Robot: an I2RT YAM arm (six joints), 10 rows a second.
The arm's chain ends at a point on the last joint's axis. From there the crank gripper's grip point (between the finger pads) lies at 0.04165 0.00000 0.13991 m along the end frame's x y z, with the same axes.
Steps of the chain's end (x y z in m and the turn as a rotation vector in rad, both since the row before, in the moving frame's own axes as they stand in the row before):
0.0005 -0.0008 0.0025 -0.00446 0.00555 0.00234
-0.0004 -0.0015 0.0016 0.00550 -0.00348 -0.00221
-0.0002 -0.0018 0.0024 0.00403 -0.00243 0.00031
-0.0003 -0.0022 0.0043 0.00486 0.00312 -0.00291
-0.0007 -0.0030 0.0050 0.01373 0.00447 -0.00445
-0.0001 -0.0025 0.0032 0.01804 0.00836 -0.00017
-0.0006 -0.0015 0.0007 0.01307 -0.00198 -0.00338
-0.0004 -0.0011 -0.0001 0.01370 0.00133 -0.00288
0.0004 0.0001 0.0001 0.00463 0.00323 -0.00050
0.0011 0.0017 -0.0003 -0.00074 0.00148 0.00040
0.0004 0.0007 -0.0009 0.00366 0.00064 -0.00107
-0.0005 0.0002 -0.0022 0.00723 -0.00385 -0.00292
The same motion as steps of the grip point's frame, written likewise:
0.0013 -0.0001 0.0023 -0.00446 0.00555 0.00234
-0.0009 -0.0024 0.0017 0.00550 -0.00348 -0.00221
-0.0005 -0.0024 0.0025 0.00403 -0.00243 0.00031
0.0001 -0.0030 0.0042 0.00486 0.00312 -0.00291
-0.0001 -0.0051 0.0048 0.01373 0.00447 -0.00445
0.0011 -0.0050 0.0028 0.01804 0.00836 -0.00017
-0.0009 -0.0035 0.0008 0.01307 -0.00198 -0.00338
-0.0002 -0.0031 -0.0002 0.01370 0.00133 -0.00288
0.0009 -0.0006 0.0000 0.00463 0.00323 -0.00050
0.0013 0.0018 -0.0004 -0.00074 0.00148 0.00040
0.0005 0.0001 -0.0009 0.00366 0.00064 -0.00107
-0.0010 -0.0009 -0.0020 0.00723 -0.00385 -0.00292

